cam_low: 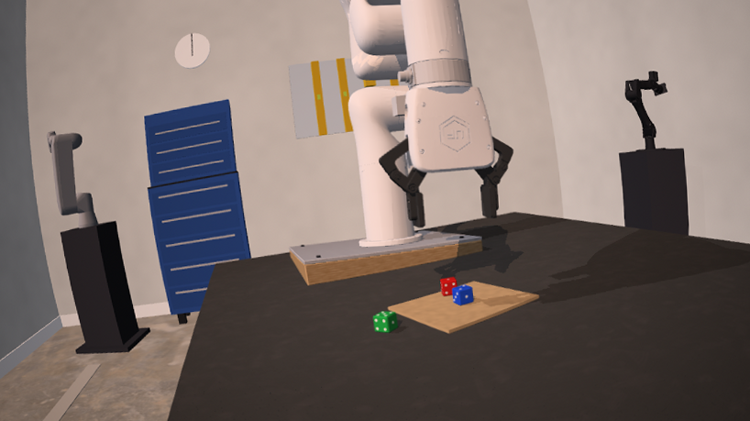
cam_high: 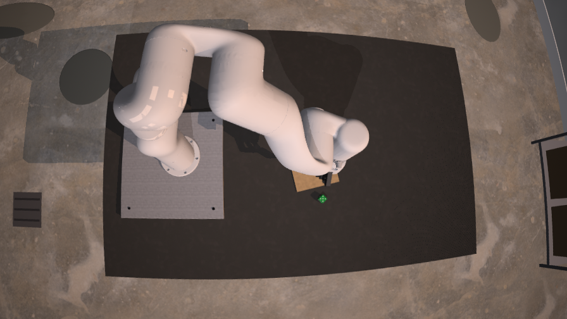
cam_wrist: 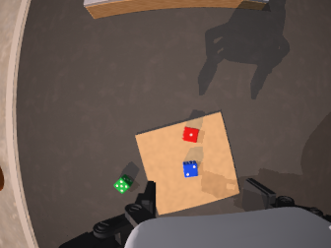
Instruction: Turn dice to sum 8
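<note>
My hand is 110 mm above the green die, 100 mm to the left of it and 40 mm short of it. Round my hand: tan mat 110 mm below; red die 100 mm below, 50 mm behind, 10 mm to the right; blue die 100 mm below.
</note>
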